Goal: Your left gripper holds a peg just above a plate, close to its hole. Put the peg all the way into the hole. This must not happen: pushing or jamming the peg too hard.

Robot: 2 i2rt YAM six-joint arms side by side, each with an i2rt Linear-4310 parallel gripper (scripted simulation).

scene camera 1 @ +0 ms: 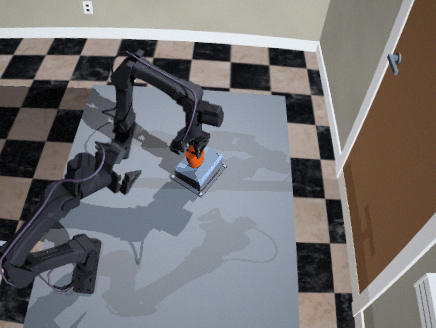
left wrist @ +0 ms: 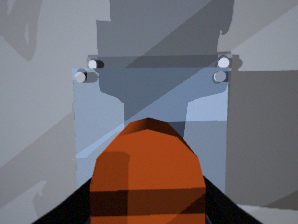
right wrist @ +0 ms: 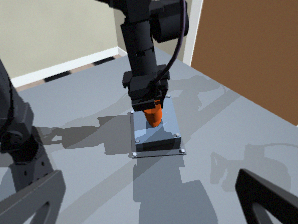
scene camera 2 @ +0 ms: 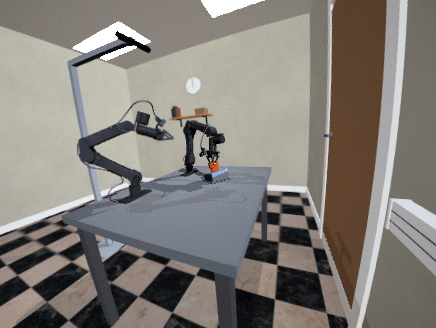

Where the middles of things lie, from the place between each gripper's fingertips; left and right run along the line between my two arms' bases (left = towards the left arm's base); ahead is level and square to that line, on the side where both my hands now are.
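The orange peg [left wrist: 148,165] has my left hand 1 cm short of it, 1 cm to the right of it and 2 cm above it. As for the blue plate [scene camera 1: 211,158], it sits 2 cm ahead of that same left hand, 1 cm to the left of it and 7 cm below it.
My right gripper is 18 cm short of the orange peg, 24 cm to the right of it and 23 cm above it. From that right gripper, I find the blue plate 19 cm ahead, 24 cm to the left and 28 cm below.
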